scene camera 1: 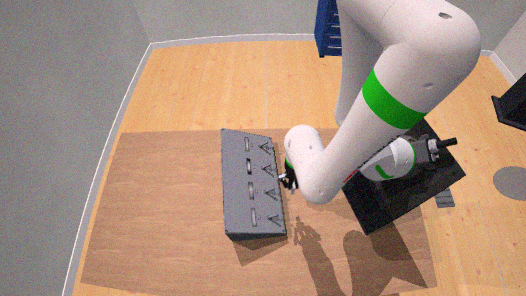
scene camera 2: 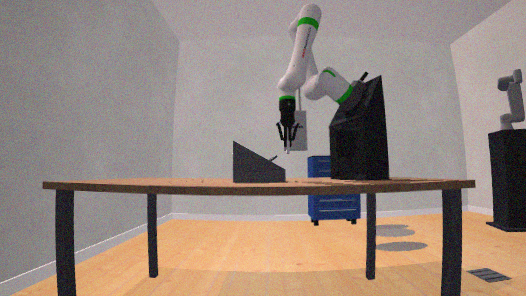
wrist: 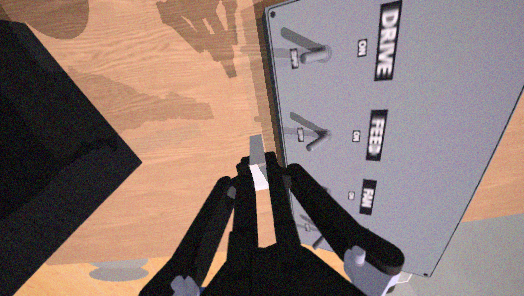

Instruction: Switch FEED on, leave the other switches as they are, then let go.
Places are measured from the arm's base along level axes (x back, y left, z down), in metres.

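Pixels of known places: gripper, between the fingertips: (scene camera 1: pixel 291 191) (scene camera 2: pixel 287 153) (wrist: pixel 257 145); arm's base, origin of its link: (scene camera 1: pixel 404 157) (scene camera 2: pixel 352 101).
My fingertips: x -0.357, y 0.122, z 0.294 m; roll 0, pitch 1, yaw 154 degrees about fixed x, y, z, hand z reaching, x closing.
Observation:
For each thing: its top centre in the pictures, then the offset to it from my fingertips. Level surfaces: height alone.
- FEED lever, centre of its top: (wrist: pixel 321 147) dx -0.094, dy +0.014, dz +0.014 m
- DRIVE lever, centre of its top: (wrist: pixel 319 56) dx -0.041, dy +0.121, dz +0.014 m
- fourth lever, centre of its top: (wrist: pixel 323 248) dx -0.199, dy -0.202, dz +0.014 m
- wooden table, height of its surface: dz +0.146 m
The grey sloped switch panel (scene camera 1: pixel 233 190) (scene camera 2: pixel 250 171) (wrist: pixel 440 125) stands on the table. The FEED lever (wrist: pixel 317 141) leans toward its OFF label, at the low edge. The DRIVE lever (wrist: pixel 314 55) also leans toward OFF. Farther along, the FAN lever is mostly hidden behind a finger in the wrist view, and a fourth lever (wrist: pixel 318 242) shows partly beside the finger; I cannot tell their positions. My gripper (scene camera 1: pixel 283 178) (scene camera 2: pixel 287 149) (wrist: pixel 257 145) is shut and empty. It points down just outside the panel's low edge, higher than that edge and apart from the levers.
The wooden table (scene camera 1: pixel 160 200) (scene camera 2: pixel 150 186) (wrist: pixel 155 215) bears the panel and the black arm pedestal (scene camera 2: pixel 359 150) (wrist: pixel 45 150), which stands on the low-edge side of the panel. A blue drawer cabinet (scene camera 1: pixel 325 42) (scene camera 2: pixel 334 206) stands on the floor behind.

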